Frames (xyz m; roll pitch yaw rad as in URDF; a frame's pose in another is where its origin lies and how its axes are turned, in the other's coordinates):
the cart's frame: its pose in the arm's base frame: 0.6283 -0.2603 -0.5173 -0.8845 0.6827 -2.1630
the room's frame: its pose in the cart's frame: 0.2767 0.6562 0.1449 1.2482 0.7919 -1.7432
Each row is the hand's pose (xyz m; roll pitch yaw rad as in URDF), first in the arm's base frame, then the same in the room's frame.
Working: the arm's base frame: its pose in the room's frame: 1.3178 0.7138 0.4933 0.5383 -0.4860 -2.6969

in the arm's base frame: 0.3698 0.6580 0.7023 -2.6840 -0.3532 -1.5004
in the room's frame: 1.5072 0.5771 1.4975 -2.1579 0.1312 2.1610
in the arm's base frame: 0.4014 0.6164 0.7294 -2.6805 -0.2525 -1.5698
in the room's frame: 1.4615 0.6103 1.5139 -2.1767 0.2515 2.1527
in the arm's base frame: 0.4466 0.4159 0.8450 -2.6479 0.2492 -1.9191
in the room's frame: 1.3244 0.8013 1.5319 -2.1997 0.8551 2.0530
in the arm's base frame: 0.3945 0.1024 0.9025 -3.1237 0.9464 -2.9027
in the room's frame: 1.1905 1.0683 1.4091 1.5540 1.2344 -0.6757
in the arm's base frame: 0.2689 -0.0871 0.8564 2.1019 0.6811 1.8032
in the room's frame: 1.1733 1.2142 1.2296 1.4919 0.2207 -1.0371
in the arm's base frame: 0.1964 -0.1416 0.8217 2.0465 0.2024 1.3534
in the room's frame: 1.1944 1.2563 1.1446 1.6487 -0.3895 -1.1676
